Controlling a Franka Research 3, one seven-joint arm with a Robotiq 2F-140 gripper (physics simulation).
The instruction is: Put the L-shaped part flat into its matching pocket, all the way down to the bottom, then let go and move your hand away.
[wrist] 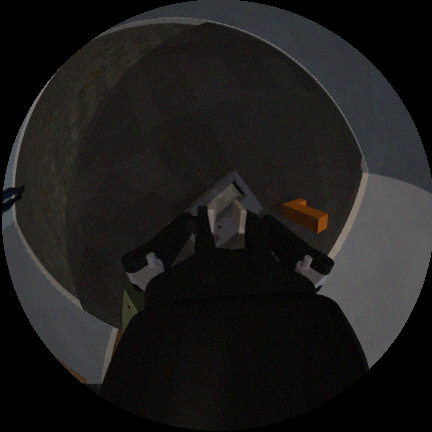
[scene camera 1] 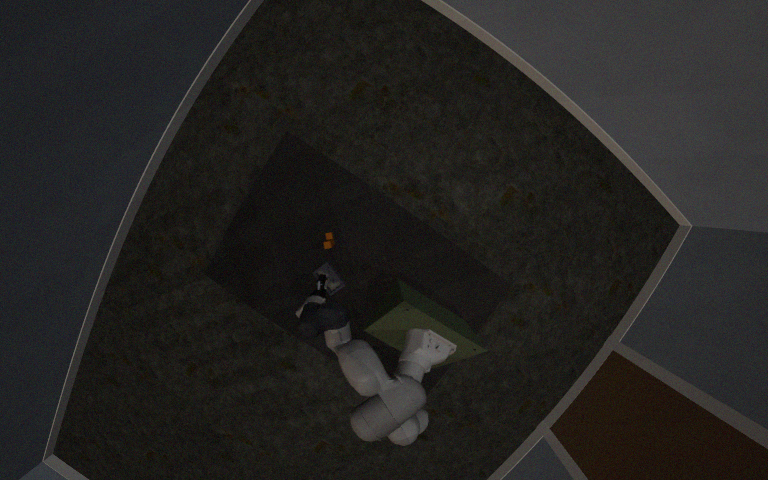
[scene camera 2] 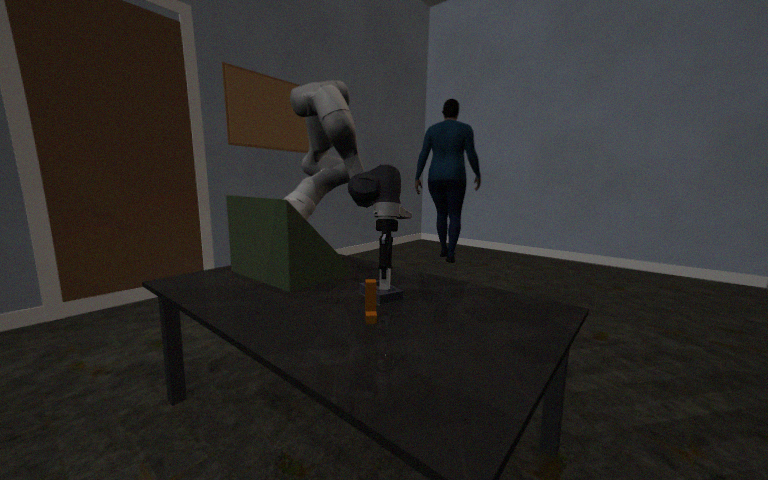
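Observation:
A grey tray point(scene camera 1: 324, 267) point(scene camera 2: 396, 294) point(wrist: 252, 196) with an L-shaped pocket lies on the table. In the wrist view a pale L-shaped part point(wrist: 228, 194) shows inside the pocket, lying about flat, with a dark gap at its far end; its other arm is partly hidden by the fingers. I cannot tell if it touches the bottom. My gripper point(scene camera 1: 321, 278) point(scene camera 2: 385, 283) point(wrist: 224, 206) points down at the tray, with its pale fingertips low over the pocket. The fingers are a little apart, and the tray surface shows between them; they hold nothing.
An orange angled block point(scene camera 1: 327, 245) point(scene camera 2: 370, 297) point(wrist: 305, 216) stands on the table point(scene camera 2: 453, 339) near the tray. A green wedge point(scene camera 1: 390, 322) point(scene camera 2: 260, 243) point(wrist: 131, 310) is beside the arm's base. A person point(scene camera 2: 448, 152) stands on the floor beyond the table.

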